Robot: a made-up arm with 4 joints. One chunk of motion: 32 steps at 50 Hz.
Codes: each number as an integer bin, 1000 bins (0 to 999) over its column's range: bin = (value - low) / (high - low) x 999, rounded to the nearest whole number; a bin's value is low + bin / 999 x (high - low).
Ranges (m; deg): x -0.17..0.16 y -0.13..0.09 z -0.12..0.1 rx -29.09..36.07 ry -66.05..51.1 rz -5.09..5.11
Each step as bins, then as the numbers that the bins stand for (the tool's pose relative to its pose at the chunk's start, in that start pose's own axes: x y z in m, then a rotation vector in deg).
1 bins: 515 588 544 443 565 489
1 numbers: 0.0001 -0.0005 -0.0002 -0.20 0.21 -0.10
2 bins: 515 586 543 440 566 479
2 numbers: 0.0001 -0.0010 -0.0004 -0.39 0.32 -0.20
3 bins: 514 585 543 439 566 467
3 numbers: -0.0002 -0.0012 -0.0004 -0.46 0.32 -0.32
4 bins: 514 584 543 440 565 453
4 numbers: -0.0002 -0.0014 -0.0004 -0.39 0.21 -0.46
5 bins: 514 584 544 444 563 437
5 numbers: -0.0002 -0.0014 -0.0002 -0.13 -0.03 -0.63
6 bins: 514 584 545 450 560 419
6 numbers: -0.0002 -0.0014 0.0000 0.26 -0.38 -0.81
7 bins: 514 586 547 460 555 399
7 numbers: -0.0002 -0.0010 0.0005 0.91 -0.97 -1.02
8 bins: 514 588 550 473 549 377
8 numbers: -0.0002 -0.0005 0.0011 1.76 -1.67 -1.24
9 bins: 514 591 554 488 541 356
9 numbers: -0.0002 0.0002 0.0020 2.74 -2.61 -1.46
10 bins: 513 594 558 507 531 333
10 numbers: -0.0005 0.0008 0.0029 3.98 -3.78 -1.69
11 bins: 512 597 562 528 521 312
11 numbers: -0.0009 0.0015 0.0038 5.35 -4.95 -1.90
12 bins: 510 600 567 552 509 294
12 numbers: -0.0015 0.0021 0.0049 6.91 -6.36 -2.09
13 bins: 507 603 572 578 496 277
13 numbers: -0.0025 0.0028 0.0060 8.61 -7.89 -2.26
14 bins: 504 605 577 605 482 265
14 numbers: -0.0035 0.0032 0.0071 10.37 -9.53 -2.38
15 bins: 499 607 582 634 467 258
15 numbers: -0.0052 0.0037 0.0082 12.26 -11.29 -2.46
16 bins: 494 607 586 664 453 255
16 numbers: -0.0068 0.0037 0.0090 14.22 -12.93 -2.49
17 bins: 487 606 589 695 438 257
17 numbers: -0.0091 0.0035 0.0097 16.24 -14.69 -2.47
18 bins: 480 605 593 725 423 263
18 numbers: -0.0114 0.0032 0.0106 18.20 -16.45 -2.40
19 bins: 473 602 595 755 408 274
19 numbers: -0.0138 0.0026 0.0110 20.16 -18.20 -2.29
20 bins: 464 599 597 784 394 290
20 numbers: -0.0167 0.0019 0.0115 22.05 -19.85 -2.13
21 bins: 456 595 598 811 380 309
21 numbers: -0.0194 0.0010 0.0117 23.81 -21.49 -1.94
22 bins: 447 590 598 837 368 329
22 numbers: -0.0223 -0.0001 0.0117 25.50 -22.90 -1.73
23 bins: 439 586 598 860 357 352
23 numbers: -0.0250 -0.0010 0.0117 27.00 -24.19 -1.50
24 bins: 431 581 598 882 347 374
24 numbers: -0.0276 -0.0021 0.0117 28.44 -25.36 -1.27
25 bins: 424 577 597 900 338 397
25 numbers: -0.0299 -0.0029 0.0115 29.61 -26.41 -1.04
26 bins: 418 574 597 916 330 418
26 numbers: -0.0319 -0.0036 0.0115 30.66 -27.35 -0.82
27 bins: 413 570 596 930 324 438
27 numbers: -0.0336 -0.0045 0.0113 31.57 -28.06 -0.62
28 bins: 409 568 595 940 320 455
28 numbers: -0.0349 -0.0049 0.0110 32.22 -28.52 -0.44
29 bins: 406 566 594 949 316 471
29 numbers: -0.0359 -0.0054 0.0108 32.81 -28.99 -0.28
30 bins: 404 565 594 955 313 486
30 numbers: -0.0365 -0.0056 0.0108 33.20 -29.35 -0.13
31 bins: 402 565 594 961 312 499
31 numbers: -0.0372 -0.0056 0.0108 33.59 -29.46 0.00
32 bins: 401 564 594 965 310 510
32 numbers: -0.0375 -0.0058 0.0108 33.85 -29.70 0.12
